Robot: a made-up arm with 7 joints.
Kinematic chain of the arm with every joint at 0, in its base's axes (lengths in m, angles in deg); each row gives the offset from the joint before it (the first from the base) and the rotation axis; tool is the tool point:
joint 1: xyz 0 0 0.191 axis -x
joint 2: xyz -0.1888 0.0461 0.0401 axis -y
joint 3: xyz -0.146 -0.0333 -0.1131 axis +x
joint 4: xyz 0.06 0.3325 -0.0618 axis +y
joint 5: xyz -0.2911 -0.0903 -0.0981 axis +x
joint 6: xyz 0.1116 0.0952 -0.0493 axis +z
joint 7: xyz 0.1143 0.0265 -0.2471 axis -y
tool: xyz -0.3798 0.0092 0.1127
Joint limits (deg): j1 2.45..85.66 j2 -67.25..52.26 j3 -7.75..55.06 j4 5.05..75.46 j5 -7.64..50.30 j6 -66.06..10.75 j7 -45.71..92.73
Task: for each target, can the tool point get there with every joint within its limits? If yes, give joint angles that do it. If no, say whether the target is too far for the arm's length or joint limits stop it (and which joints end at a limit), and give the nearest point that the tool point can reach.
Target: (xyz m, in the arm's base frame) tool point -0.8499 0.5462 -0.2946
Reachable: yes | joints 75.75 -13.92 37.38 59.34 27.77 -7.84 71.54
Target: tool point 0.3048 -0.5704 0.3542
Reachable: no: joint limits stop it (at a limit: joint 1, joint 2, joint 3, joint 4, joint 5, joint 6, joint 7) | nearest point 0.3987 -0.7728 -0.0089 | short by 0.426 m
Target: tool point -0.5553 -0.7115 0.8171
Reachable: no: joint limits stop it (at a limit: joint 1, joint 3, joint 4, joint 5, joint 6) | nearest point -0.5338 -0.0400 0.7559 | short by 0.675 m
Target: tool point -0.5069 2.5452 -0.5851
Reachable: no: too far | nearest point -0.3782 0.9877 -0.1102 | short by 1.633 m
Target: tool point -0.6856 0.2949 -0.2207
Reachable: yes | joints 53.36 25.95 33.22 17.48 34.78 -35.24 -1.11
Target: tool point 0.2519 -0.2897 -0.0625
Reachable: no: joint limits stop it (at a limit: joint 1, joint 2, joint 3, joint 4, joint 5, joint 6, joint 7) | nearest point -0.1285 -0.3113 -0.2492 | short by 0.424 m
